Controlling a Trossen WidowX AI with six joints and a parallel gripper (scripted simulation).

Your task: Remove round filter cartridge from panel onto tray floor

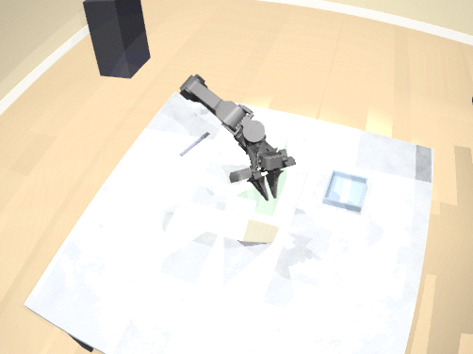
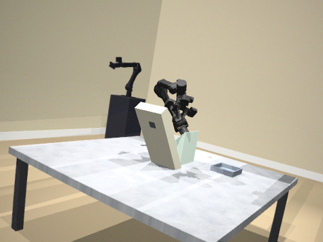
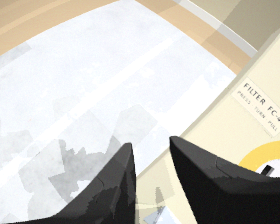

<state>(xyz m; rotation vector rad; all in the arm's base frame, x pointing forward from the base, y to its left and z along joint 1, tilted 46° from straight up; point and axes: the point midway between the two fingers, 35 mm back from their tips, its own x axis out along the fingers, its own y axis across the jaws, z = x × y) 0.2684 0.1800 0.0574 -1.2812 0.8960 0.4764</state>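
Right now the round filter cartridge is 11 cm to the right of my gripper tip, 8 cm ahead of it and 3 cm below it. The rest, counted from my gripper tip: tray: 35 cm behind, 30 cm below, 18 cm to the left.
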